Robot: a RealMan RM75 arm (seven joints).
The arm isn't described. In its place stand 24 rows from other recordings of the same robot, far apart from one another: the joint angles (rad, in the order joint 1, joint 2, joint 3, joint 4, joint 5, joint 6, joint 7), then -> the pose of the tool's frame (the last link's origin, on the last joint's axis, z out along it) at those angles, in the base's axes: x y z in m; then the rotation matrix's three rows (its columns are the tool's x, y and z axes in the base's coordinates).
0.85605 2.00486 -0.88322 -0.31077 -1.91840 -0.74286 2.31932 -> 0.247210 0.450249 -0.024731; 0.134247 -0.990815 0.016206; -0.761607 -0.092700 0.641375; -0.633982 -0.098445 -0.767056
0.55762 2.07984 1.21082 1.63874 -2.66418 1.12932 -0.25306 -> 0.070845 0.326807 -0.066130; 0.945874 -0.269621 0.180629; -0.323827 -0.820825 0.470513; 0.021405 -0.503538 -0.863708
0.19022 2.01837 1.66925 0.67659 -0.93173 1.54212 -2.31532 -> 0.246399 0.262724 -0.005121; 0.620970 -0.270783 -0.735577; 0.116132 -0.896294 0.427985; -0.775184 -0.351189 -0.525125
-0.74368 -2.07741 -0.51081 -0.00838 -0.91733 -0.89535 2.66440 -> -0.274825 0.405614 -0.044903; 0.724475 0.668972 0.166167; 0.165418 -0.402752 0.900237; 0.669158 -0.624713 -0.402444
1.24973 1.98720 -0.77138 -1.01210 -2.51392 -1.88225 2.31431 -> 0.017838 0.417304 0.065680; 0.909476 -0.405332 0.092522; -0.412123 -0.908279 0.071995; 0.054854 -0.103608 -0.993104
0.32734 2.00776 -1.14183 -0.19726 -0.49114 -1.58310 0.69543 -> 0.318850 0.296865 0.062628; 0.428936 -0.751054 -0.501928; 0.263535 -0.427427 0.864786; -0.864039 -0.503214 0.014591
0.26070 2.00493 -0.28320 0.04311 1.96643 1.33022 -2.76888 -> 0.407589 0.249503 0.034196; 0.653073 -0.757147 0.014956; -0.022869 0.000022 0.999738; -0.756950 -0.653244 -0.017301
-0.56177 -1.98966 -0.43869 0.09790 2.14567 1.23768 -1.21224 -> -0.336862 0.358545 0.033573; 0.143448 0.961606 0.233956; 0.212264 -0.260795 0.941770; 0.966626 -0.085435 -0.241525
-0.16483 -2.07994 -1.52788 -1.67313 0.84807 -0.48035 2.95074 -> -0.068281 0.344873 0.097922; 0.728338 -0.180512 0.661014; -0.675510 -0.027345 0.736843; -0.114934 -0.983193 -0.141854
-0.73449 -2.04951 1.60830 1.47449 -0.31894 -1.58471 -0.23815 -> -0.124835 0.371507 0.004178; 0.466430 0.655247 -0.594218; 0.880917 -0.283203 0.379185; 0.080175 -0.700320 -0.709312
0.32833 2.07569 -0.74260 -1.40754 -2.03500 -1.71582 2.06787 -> 0.241025 0.307216 0.109622; 0.732618 -0.659822 -0.167053; -0.524929 -0.703968 0.478413; -0.433267 -0.262803 -0.862099
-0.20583 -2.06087 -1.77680 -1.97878 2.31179 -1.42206 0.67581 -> -0.139753 0.301617 0.076137; 0.910497 0.406387 -0.076454; 0.374472 -0.731889 0.569306; 0.175403 -0.546982 -0.818563
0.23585 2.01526 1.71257 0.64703 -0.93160 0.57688 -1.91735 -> 0.362613 0.337335 0.002982; 0.578301 -0.811116 0.087517; -0.450172 -0.227800 0.863396; -0.680378 -0.538700 -0.496878
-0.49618 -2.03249 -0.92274 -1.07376 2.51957 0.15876 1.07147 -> -0.125163 0.365516 -0.103707; 0.881428 -0.374094 0.288338; -0.450888 -0.484644 0.749547; -0.140660 -0.790679 -0.595853
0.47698 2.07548 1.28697 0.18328 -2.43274 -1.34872 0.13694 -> 0.311196 0.350538 0.051531; 0.623545 -0.759019 -0.187302; 0.353542 0.060085 0.933487; -0.697280 -0.648290 0.305811
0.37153 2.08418 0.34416 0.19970 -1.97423 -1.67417 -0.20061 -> 0.277380 0.275136 -0.011903; 0.737322 -0.435084 -0.516777; 0.479332 -0.202098 0.854047; -0.476022 -0.877416 0.059538
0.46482 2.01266 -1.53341 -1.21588 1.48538 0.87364 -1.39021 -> 0.133498 0.384928 -0.007587; 0.904274 -0.275749 -0.325961; -0.074181 -0.853321 0.516082; -0.420459 -0.442500 -0.792091
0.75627 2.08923 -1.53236 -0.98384 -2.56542 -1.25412 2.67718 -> 0.182603 0.380394 -0.063381; 0.693404 -0.562475 0.450347; -0.692797 -0.692225 0.202130; 0.198049 -0.452157 -0.869673
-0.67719 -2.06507 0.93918 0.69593 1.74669 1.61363 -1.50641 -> -0.167349 0.357190 -0.005569; 0.786099 0.268691 0.556644; 0.236797 -0.962779 0.130325; 0.570942 0.029363 -0.820465
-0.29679 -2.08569 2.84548 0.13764 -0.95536 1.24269 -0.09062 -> -0.339013 0.249530 -0.071230; 0.824496 0.521157 0.220459; 0.056401 -0.463339 0.884384; 0.563050 -0.716737 -0.411415
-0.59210 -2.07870 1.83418 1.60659 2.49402 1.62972 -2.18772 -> -0.109937 0.285846 -0.056125; 0.876719 -0.167741 -0.450807; -0.148027 -0.985828 0.078939; -0.457660 -0.002475 -0.889124
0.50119 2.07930 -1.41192 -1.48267 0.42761 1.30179 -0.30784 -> 0.184494 0.377381 0.026947; 0.679843 -0.606641 0.412068; -0.723975 -0.465584 0.509011; -0.116935 -0.644375 -0.755717
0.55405 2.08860 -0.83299 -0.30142 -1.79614 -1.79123 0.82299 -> 0.228436 0.269695 -0.049810; 0.699759 -0.076080 -0.710316; -0.031990 -0.996653 0.075234; -0.713662 -0.029923 -0.699850
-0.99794 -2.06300 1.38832 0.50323 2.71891 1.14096 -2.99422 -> -0.221076 0.407231 -0.061901; 0.346177 0.700329 -0.624260; 0.931471 -0.335942 0.139660; -0.111907 -0.629827 -0.768632
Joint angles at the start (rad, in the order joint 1, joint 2, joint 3, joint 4, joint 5, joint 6, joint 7):
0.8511 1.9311 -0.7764 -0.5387 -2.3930 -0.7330 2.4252
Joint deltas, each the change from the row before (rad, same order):
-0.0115 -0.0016 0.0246 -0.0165 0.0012 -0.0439 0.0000
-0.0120 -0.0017 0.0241 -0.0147 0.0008 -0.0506 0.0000
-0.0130 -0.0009 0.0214 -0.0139 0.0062 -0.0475 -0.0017
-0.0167 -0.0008 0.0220 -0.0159 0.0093 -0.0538 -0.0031
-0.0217 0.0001 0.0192 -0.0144 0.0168 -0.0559 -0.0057
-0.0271 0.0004 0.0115 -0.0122 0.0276 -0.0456 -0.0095
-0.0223 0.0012 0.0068 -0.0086 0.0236 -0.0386 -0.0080
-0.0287 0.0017 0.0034 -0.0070 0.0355 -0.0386 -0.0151
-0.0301 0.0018 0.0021 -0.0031 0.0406 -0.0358 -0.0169
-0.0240 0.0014 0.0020 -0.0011 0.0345 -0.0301 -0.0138
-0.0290 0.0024 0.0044 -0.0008 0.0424 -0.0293 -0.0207
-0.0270 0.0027 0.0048 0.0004 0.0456 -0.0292 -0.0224
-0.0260 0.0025 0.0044 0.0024 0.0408 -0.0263 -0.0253
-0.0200 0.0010 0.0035 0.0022 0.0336 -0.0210 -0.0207
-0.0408 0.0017 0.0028 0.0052 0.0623 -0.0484 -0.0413
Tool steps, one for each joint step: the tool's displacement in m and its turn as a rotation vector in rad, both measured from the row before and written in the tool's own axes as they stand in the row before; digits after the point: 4 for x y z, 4 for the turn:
0.0021 -0.0028 -0.0042 -0.0195 0.0110 0.0218
0.0035 -0.0024 -0.0044 -0.0237 0.0175 0.0217
0.0038 -0.0020 -0.0043 -0.0250 0.0146 0.0221
0.0050 -0.0024 -0.0052 -0.0289 0.0162 0.0239
0.0072 -0.0028 -0.0054 -0.0332 0.0174 0.0270
0.0081 -0.0039 -0.0055 -0.0306 0.0101 0.0271
0.0073 -0.0024 -0.0042 -0.0277 0.0103 0.0208
0.0090 -0.0031 -0.0047 -0.0325 0.0068 0.0220
0.0095 -0.0032 -0.0047 -0.0342 0.0033 0.0242
0.0076 -0.0021 -0.0040 -0.0303 0.0011 0.0201
0.0082 -0.0029 -0.0051 -0.0329 -0.0074 0.0214
0.0072 -0.0018 -0.0050 -0.0363 -0.0120 0.0192
0.0071 -0.0021 -0.0051 -0.0316 -0.0120 0.0138
0.0048 -0.0013 -0.0045 -0.0254 -0.0123 0.0090
0.0108 -0.0020 -0.0095 -0.0512 -0.0178 0.0133

